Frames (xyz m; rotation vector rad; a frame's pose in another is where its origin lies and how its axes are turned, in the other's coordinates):
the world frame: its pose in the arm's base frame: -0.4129 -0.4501 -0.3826 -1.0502 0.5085 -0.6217
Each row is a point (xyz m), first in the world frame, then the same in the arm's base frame.
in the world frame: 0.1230 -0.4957 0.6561
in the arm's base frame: -0.0065 -0.2961 0.3263
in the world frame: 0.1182 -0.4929 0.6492
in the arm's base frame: -0.0139 -0.2962 0.3213
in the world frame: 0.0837 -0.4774 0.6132
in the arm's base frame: -0.0589 -0.2898 0.2955
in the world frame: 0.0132 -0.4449 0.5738
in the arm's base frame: -0.1282 -0.2547 0.2563
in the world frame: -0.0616 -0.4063 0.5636
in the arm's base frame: -0.1802 -0.1961 0.2239
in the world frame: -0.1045 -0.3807 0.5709
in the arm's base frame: -0.2006 -0.1529 0.2076
